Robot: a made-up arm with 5 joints.
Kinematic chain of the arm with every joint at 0, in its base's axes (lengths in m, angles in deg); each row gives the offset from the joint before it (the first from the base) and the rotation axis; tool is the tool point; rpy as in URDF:
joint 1: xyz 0.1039 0 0.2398 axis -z
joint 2: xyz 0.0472 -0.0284 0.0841 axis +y
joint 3: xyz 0.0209 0 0.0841 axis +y
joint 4: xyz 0.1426 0 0.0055 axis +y
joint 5: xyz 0.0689 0.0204 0 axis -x
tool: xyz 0 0 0 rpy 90 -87.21 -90
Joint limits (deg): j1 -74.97..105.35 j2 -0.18..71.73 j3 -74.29..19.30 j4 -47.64..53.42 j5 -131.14..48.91
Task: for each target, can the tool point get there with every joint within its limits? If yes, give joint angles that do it. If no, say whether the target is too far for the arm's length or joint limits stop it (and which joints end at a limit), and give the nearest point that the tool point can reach.
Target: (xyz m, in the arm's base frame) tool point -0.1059 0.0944 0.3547
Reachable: no: joint limits stop it (at a limit: joint 1, joint 2, joint 3, joint 4) | nearest point 0.1700 0.2153 0.3008 | short by 0.306 m
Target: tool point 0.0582 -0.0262 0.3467
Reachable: no: joint limits stop it (at a limit: joint 1, joint 2, joint 3, joint 4) | nearest point 0.0366 -0.2149 0.3008 | short by 0.195 m
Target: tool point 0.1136 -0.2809 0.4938
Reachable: yes | joints 86.39 38.36 -59.79 -38.59 -23.62
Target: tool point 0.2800 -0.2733 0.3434
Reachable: yes | joints 55.79 38.79 -25.98 -7.25 -81.46
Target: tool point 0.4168 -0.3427 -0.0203
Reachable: no: too far | nearest point 0.2919 -0.2059 0.1764 | short by 0.270 m
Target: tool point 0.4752 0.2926 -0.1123
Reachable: no: too far | nearest point 0.3100 0.1624 0.1624 | short by 0.346 m
